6 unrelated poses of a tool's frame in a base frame.
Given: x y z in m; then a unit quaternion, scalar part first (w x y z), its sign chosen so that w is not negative.
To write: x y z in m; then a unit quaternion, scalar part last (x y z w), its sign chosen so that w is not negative. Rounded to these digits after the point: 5 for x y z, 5 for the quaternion.
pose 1, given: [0.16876 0.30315 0.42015 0.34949 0.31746 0.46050 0.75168]
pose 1, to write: [0.16876 0.30315 0.42015 0.31746 0.46050 0.75168 0.34949]
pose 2, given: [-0.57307 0.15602 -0.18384 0.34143 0.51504 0.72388 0.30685]
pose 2, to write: [-0.57307 0.15602 -0.18384 0.51504 0.72388 0.30685 0.34143]
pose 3, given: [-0.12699 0.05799 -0.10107 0.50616 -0.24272 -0.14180 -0.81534]
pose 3, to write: [-0.12699 0.05799 -0.10107 -0.24272 -0.14180 -0.81534 0.50616]
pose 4, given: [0.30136 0.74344 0.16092 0.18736 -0.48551 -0.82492 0.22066]
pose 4, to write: [0.30136 0.74344 0.16092 -0.48551 -0.82492 0.22066 0.18736]
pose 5, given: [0.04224 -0.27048 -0.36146 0.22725 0.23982 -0.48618 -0.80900]
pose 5, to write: [0.04224 -0.27048 -0.36146 0.23982 -0.48618 -0.80900 0.22725]
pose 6, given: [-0.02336 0.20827 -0.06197 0.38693 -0.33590 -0.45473 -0.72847]
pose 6, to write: [-0.02336 0.20827 -0.06197 -0.33590 -0.45473 -0.72847 0.38693]
